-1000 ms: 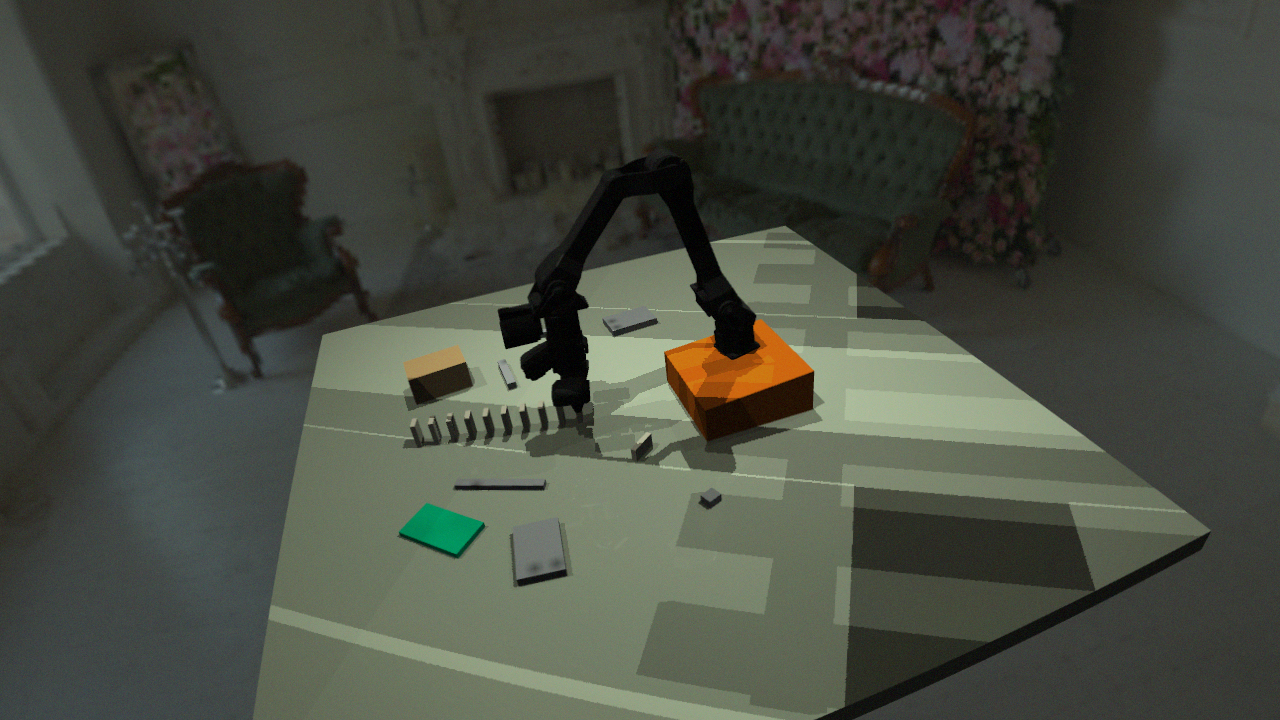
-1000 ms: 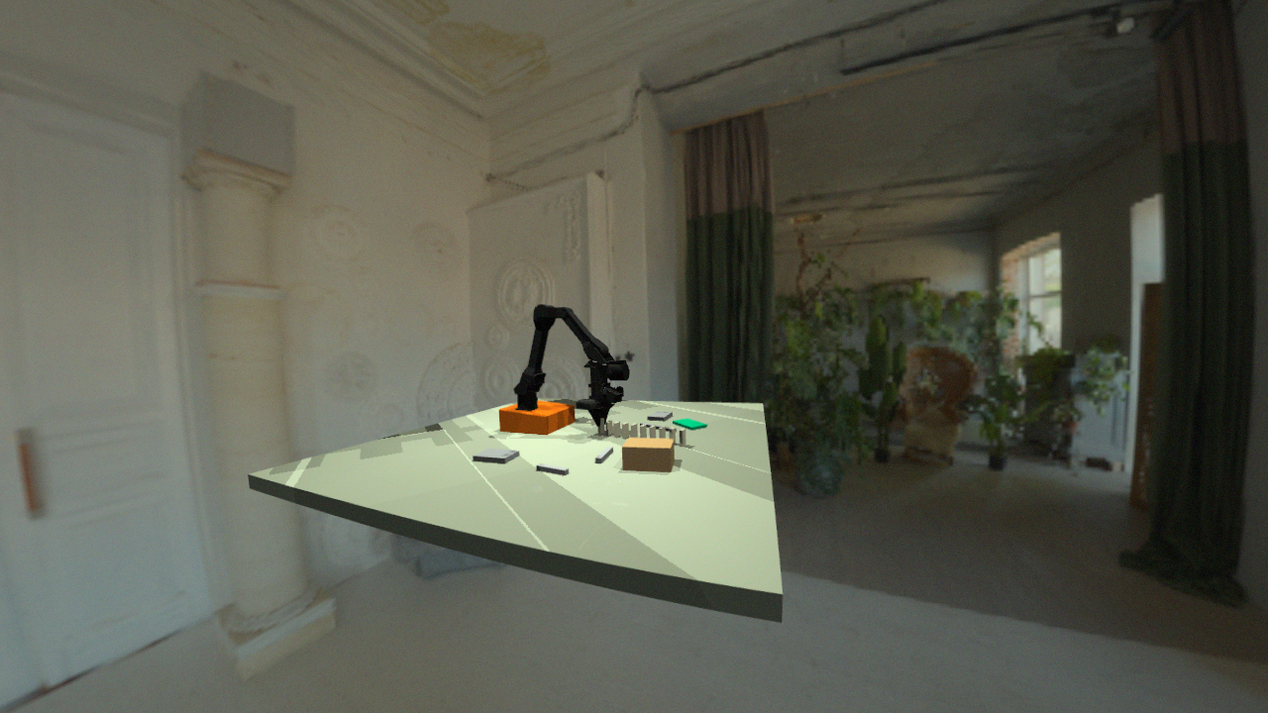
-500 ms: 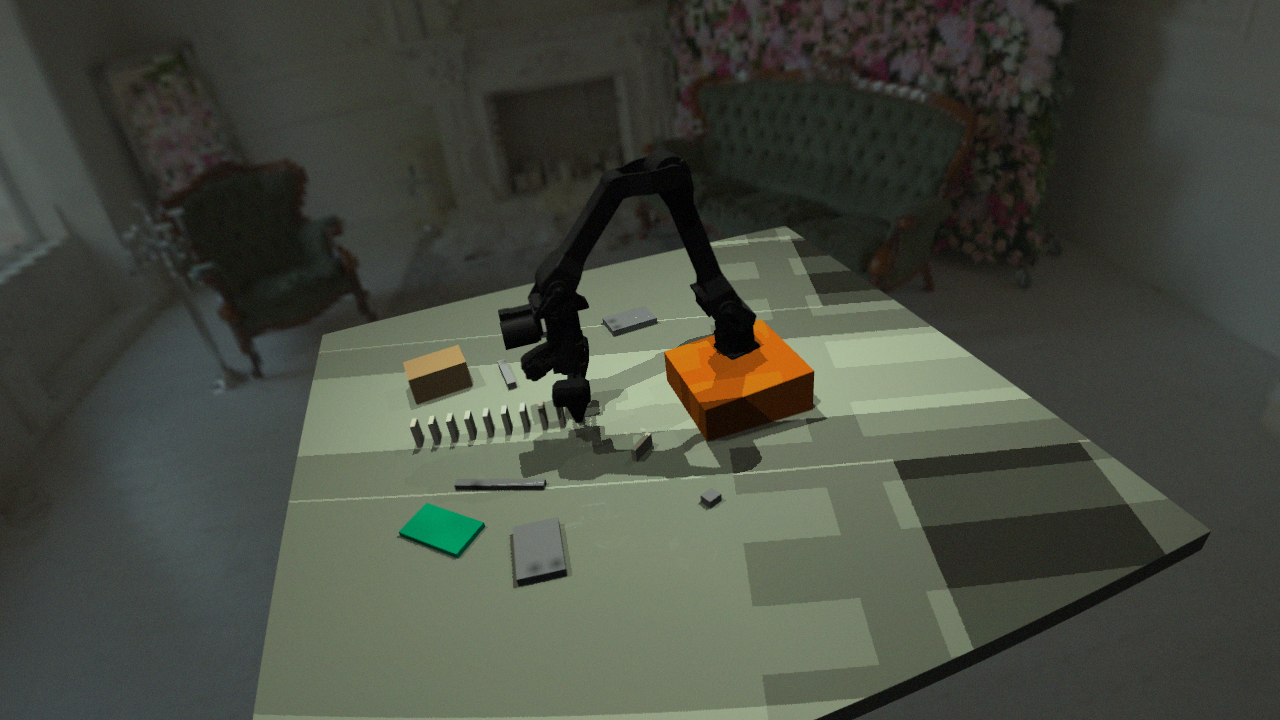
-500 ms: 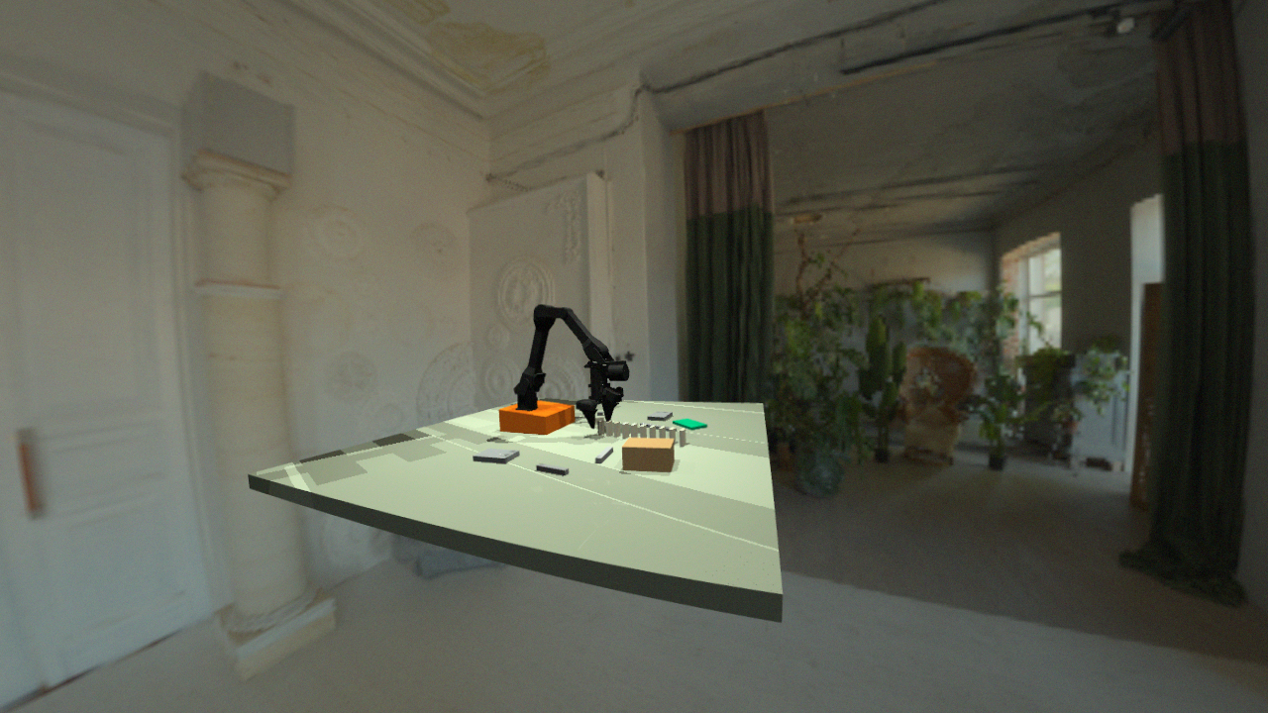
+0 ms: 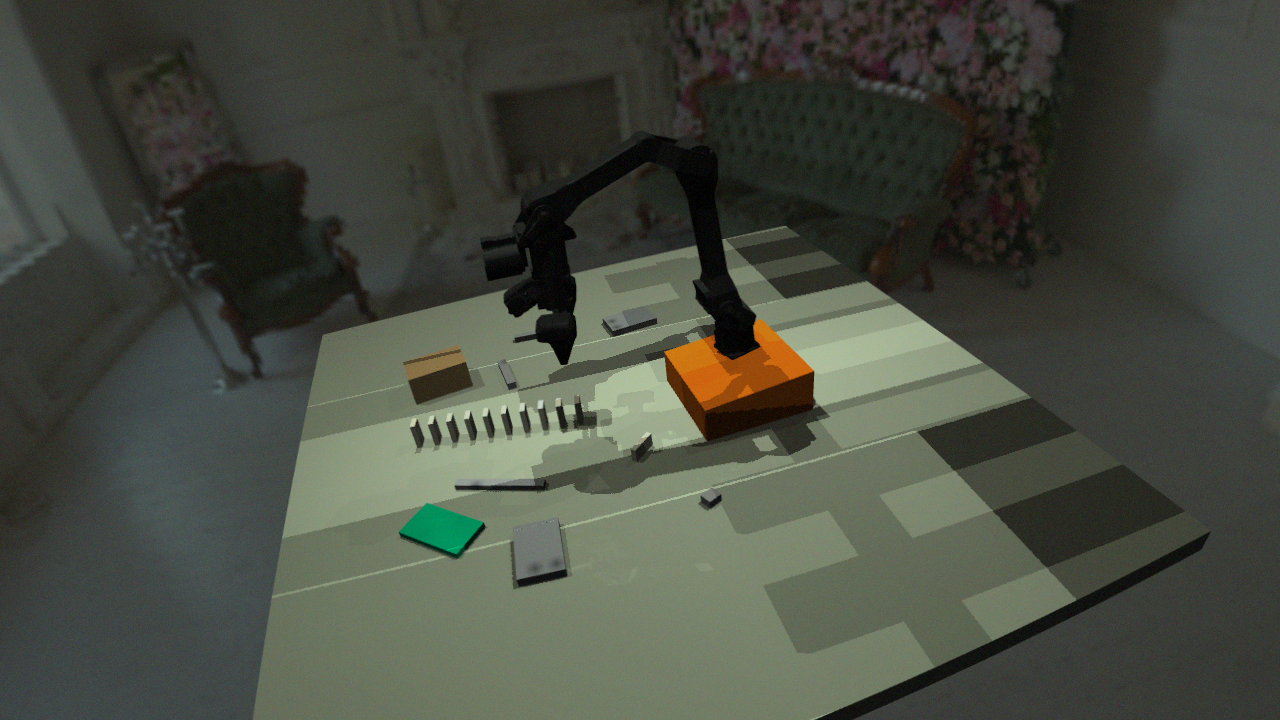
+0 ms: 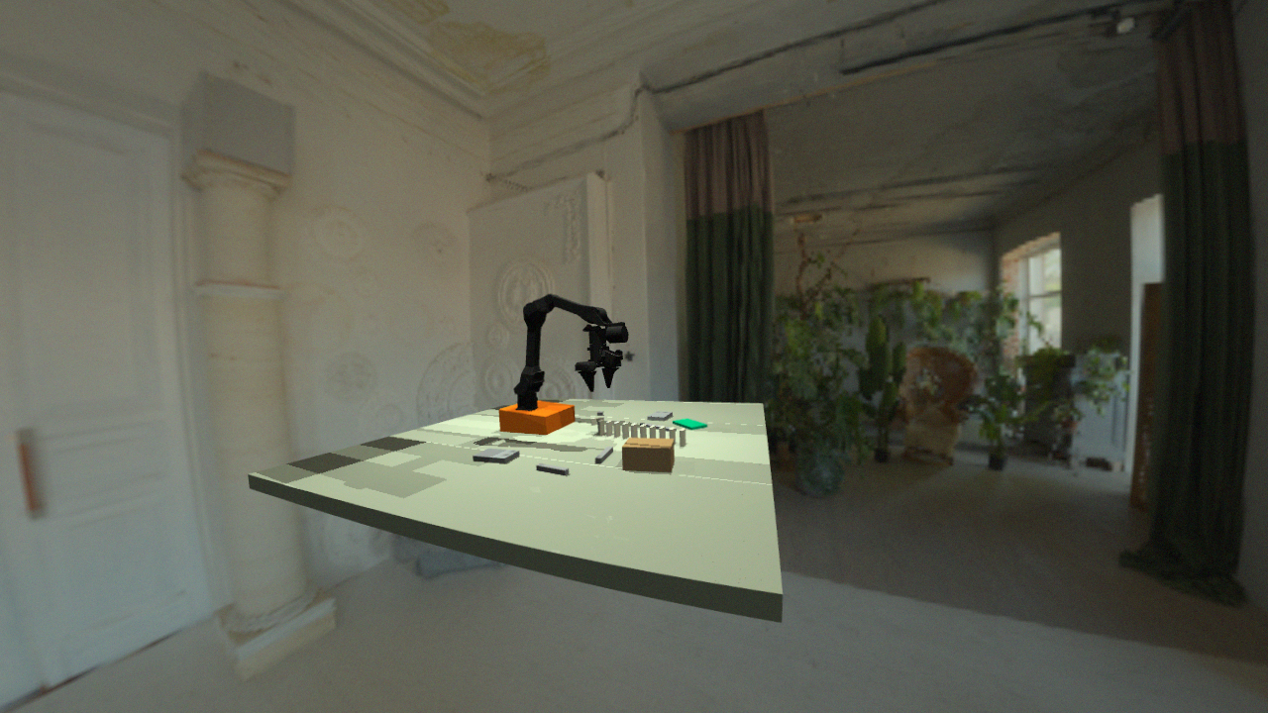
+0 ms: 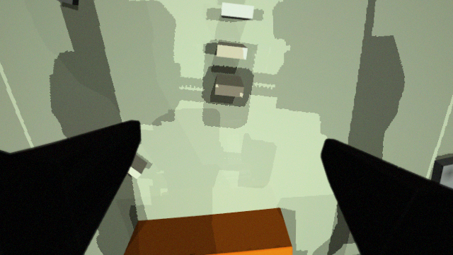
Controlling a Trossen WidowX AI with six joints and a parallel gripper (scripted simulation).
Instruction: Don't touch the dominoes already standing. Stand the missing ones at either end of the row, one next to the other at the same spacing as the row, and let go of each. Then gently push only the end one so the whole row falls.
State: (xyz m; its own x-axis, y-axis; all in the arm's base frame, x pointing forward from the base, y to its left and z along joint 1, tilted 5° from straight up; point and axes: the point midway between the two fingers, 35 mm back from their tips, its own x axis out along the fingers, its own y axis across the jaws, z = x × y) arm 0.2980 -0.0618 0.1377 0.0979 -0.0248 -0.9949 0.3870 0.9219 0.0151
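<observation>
The small grey cube is 31 cm to the left of my gripper tip, 15 cm below it and 9 cm behind it. The rest, counted from my gripper tip: brown box: 28 cm to the right, 20 cm ahead, 13 cm below; then green tile: 30 cm ahead, 15 cm below, 13 cm to the left.
</observation>
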